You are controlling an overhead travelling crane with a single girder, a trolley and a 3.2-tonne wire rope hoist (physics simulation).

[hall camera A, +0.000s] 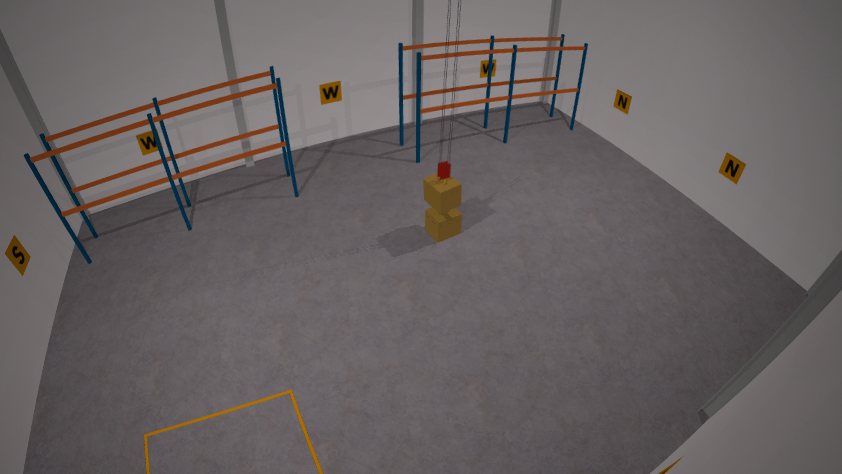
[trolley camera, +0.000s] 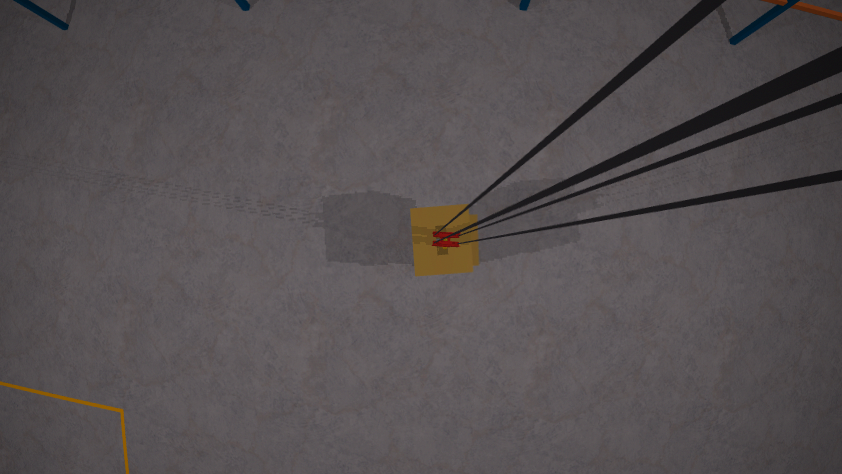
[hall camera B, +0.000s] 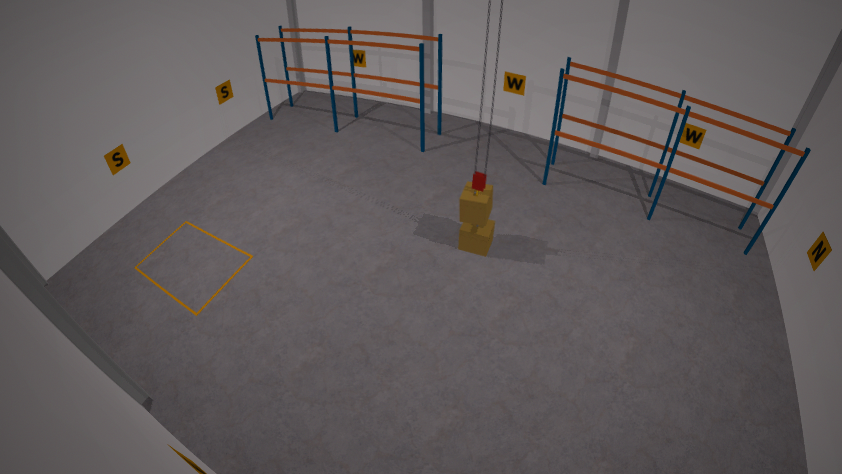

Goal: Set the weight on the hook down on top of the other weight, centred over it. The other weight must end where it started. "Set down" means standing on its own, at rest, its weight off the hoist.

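Note:
The hanging weight (hall camera A: 442,195) (hall camera B: 474,207) (trolley camera: 428,259) is a yellow-brown block on the hook, level and a small gap above the other weight. The other weight (hall camera A: 443,227) (hall camera B: 476,240) (trolley camera: 475,242) is a similar block standing on the floor. In the trolley view a narrow strip of it shows past the right edge of the hanging weight; the rest is hidden beneath. My gripper, the hook under the red block (hall camera A: 443,179) (hall camera B: 475,191) (trolley camera: 445,239), is shut on the hanging weight, at the middle of its top.
Two blue-and-orange racks stand along the W wall: the left one in hall camera A (hall camera A: 166,163) and the right one there (hall camera A: 418,117). An orange floor outline (hall camera A: 218,413) (hall camera B: 166,290) (trolley camera: 61,396) lies away from the weights. Shadows lie on both sides of the weights.

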